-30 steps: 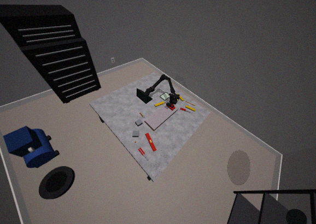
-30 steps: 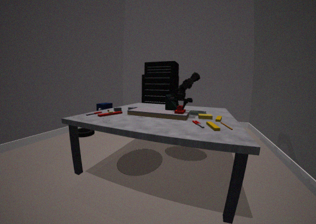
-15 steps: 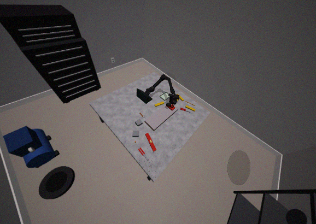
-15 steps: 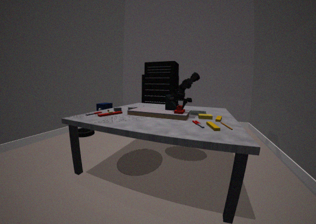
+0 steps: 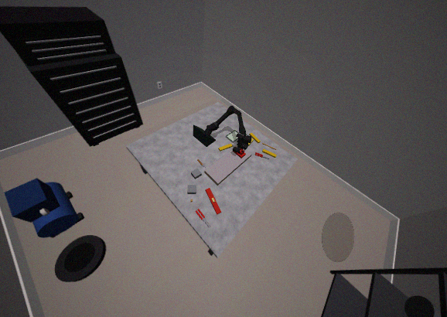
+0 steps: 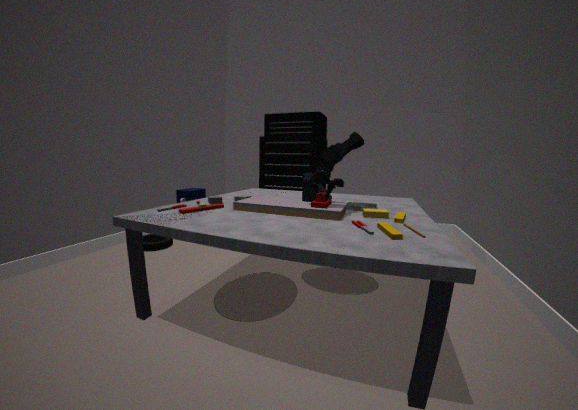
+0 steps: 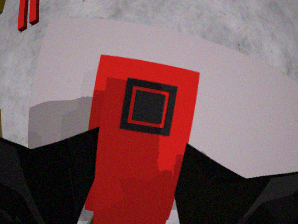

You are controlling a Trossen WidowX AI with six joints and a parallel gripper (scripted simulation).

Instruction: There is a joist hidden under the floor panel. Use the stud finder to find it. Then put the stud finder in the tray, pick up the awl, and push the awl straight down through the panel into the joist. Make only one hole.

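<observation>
Now: the pale green tray 230 mm behind my gripper tip, 160 mm to the left of it and 50 mm below it. From my gripper tip the other things lie so: thin orange stick: 130 mm ahead, 400 mm to the left, 60 mm below; awl: 150 mm behind, 380 mm to the right, 60 mm below; stud finder: 10 mm ahead, 20 mm above.
</observation>
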